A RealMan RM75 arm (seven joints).
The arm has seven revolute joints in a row. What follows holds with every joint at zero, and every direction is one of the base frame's.
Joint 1 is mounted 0.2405 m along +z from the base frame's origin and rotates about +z.
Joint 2 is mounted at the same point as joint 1 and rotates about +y.
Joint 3 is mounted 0.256 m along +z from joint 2 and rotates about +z.
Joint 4 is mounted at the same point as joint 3 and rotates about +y.
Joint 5 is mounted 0.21 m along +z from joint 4 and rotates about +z.
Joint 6 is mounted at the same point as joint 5 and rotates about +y.
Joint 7 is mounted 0.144 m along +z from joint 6 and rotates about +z.
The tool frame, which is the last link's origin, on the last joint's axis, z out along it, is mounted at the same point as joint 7; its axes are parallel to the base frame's.
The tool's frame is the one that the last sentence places.
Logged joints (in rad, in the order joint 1, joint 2, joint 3, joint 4, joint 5, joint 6, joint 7), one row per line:
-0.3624 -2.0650 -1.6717 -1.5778 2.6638 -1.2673 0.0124
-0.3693 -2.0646 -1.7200 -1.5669 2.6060 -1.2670 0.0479
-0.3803 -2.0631 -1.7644 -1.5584 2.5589 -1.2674 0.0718
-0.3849 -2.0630 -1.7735 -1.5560 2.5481 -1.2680 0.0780
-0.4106 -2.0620 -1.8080 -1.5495 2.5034 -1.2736 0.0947
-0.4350 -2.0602 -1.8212 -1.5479 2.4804 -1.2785 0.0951
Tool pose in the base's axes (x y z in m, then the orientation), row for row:
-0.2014 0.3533 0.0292 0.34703 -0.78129 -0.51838 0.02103
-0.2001 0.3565 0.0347 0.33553 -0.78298 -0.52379 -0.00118
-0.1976 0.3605 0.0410 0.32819 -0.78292 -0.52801 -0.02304
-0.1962 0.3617 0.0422 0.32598 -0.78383 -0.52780 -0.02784
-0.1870 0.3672 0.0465 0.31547 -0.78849 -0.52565 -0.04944
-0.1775 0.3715 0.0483 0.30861 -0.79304 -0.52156 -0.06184
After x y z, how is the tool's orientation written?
As a quaternion, w x y z.
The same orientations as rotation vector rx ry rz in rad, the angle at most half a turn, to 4 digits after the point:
-2.0267 -1.3447 0.0546
-2.0424 -1.3663 -0.0031
-2.0495 -1.3822 -0.0603
-2.0541 -1.3832 -0.0730
-2.0771 -1.3847 -0.1302
-2.0961 -1.3786 -0.1635

